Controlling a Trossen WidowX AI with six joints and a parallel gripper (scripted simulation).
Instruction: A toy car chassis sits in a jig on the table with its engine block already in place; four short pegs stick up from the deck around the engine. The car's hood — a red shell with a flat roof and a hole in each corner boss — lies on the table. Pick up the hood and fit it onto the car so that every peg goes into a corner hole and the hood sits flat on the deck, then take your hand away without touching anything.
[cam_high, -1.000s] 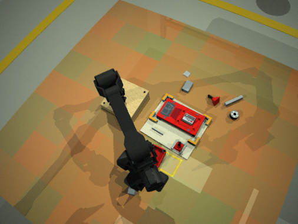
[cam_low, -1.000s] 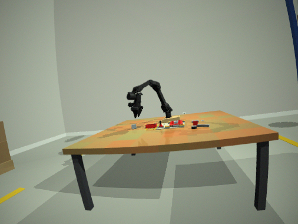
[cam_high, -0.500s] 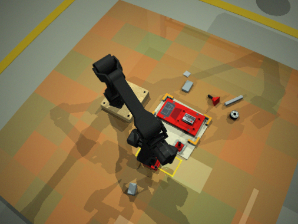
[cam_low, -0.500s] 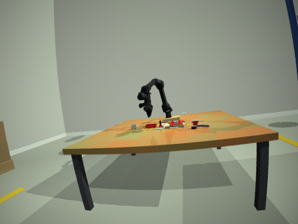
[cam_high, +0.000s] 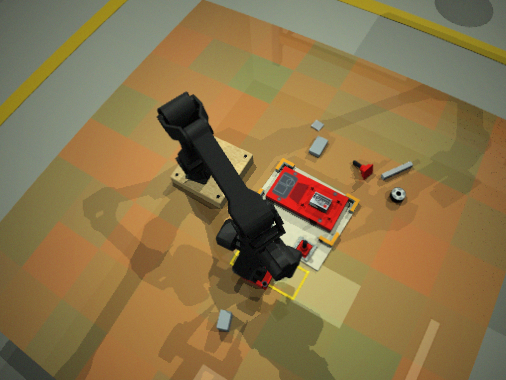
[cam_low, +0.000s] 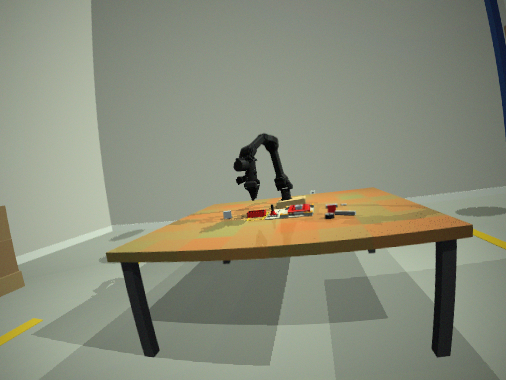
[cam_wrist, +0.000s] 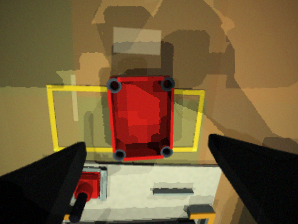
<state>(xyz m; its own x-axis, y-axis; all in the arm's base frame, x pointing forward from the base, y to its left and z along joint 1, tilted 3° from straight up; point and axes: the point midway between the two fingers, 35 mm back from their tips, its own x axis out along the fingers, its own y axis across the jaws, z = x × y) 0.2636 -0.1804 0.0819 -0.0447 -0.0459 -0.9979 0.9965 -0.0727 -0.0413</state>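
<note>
The red hood is 8 cm below my gripper tip. Round my gripper tip: grey engine block (8 cm ahead, 23 cm to the left, 6 cm below); then silver wheel (27 cm ahead, 33 cm to the left, 8 cm below).
</note>
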